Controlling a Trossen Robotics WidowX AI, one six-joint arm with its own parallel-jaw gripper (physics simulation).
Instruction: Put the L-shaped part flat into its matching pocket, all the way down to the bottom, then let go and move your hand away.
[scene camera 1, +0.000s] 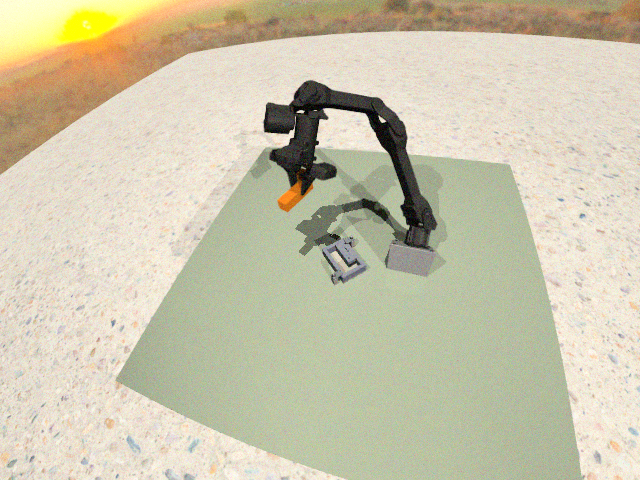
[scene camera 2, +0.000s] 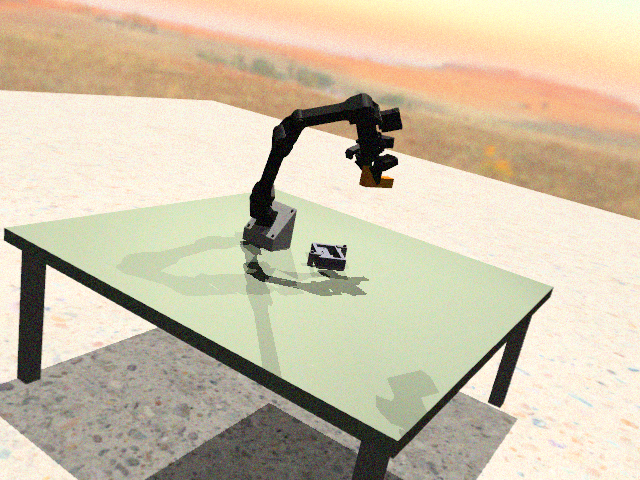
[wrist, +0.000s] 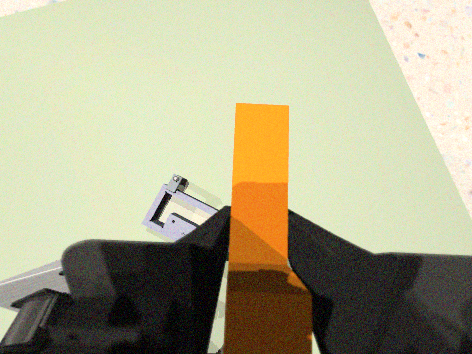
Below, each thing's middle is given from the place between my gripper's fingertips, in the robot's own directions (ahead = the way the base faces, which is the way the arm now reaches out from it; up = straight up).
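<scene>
Orange L-shaped part (wrist: 264, 298): 1 cm to the left of my hand, 2 cm above it.
</scene>
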